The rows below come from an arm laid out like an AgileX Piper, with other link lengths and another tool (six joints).
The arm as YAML. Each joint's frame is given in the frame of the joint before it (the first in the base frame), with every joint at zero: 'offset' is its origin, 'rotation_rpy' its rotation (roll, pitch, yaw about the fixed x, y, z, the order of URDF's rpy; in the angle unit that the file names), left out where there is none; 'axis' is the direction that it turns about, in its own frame. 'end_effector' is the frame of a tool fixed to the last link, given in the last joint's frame.
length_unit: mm
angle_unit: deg
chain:
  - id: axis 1
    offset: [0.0, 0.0, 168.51]
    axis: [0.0, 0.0, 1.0]
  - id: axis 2
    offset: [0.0, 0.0, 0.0]
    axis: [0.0, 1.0, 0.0]
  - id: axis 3
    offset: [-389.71, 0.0, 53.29]
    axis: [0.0, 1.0, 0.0]
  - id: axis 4
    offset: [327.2, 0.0, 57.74]
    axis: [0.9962, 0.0, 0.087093]
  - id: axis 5
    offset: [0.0, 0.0, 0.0]
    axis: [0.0, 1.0, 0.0]
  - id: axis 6
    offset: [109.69, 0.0, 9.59]
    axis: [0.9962, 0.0, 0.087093]
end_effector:
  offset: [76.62, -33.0, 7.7]
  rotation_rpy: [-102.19, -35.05, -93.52]
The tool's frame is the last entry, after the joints.
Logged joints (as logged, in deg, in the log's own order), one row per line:
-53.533, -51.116, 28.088, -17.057, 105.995, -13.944
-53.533, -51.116, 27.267, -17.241, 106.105, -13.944
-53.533, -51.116, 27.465, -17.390, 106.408, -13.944
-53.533, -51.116, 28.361, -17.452, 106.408, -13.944
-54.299, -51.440, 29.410, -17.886, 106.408, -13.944
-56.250, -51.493, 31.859, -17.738, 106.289, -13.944
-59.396, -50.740, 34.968, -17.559, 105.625, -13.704
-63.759, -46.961, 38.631, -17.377, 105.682, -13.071
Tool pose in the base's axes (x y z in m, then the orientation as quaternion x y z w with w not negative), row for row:
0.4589, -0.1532, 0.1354, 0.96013, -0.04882, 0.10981, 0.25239
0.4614, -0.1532, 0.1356, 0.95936, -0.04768, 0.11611, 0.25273
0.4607, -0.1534, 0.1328, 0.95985, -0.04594, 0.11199, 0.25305
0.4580, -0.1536, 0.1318, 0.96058, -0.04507, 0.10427, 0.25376
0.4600, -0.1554, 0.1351, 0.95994, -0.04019, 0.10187, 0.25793
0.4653, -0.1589, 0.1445, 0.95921, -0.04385, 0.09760, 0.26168
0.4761, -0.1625, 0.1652, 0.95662, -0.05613, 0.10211, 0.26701
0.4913, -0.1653, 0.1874, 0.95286, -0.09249, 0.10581, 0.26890
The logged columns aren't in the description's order. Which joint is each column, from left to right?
Columns, left to right: axis 3, axis 6, axis 5, axis 4, axis 2, axis 1.
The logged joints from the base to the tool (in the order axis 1, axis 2, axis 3, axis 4, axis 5, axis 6), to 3 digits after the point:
-13.944, 105.995, -53.533, -17.057, 28.088, -51.116
-13.944, 106.105, -53.533, -17.241, 27.267, -51.116
-13.944, 106.408, -53.533, -17.390, 27.465, -51.116
-13.944, 106.408, -53.533, -17.452, 28.361, -51.116
-13.944, 106.408, -54.299, -17.886, 29.410, -51.440
-13.944, 106.289, -56.250, -17.738, 31.859, -51.493
-13.704, 105.625, -59.396, -17.559, 34.968, -50.740
-13.071, 105.682, -63.759, -17.377, 38.631, -46.961

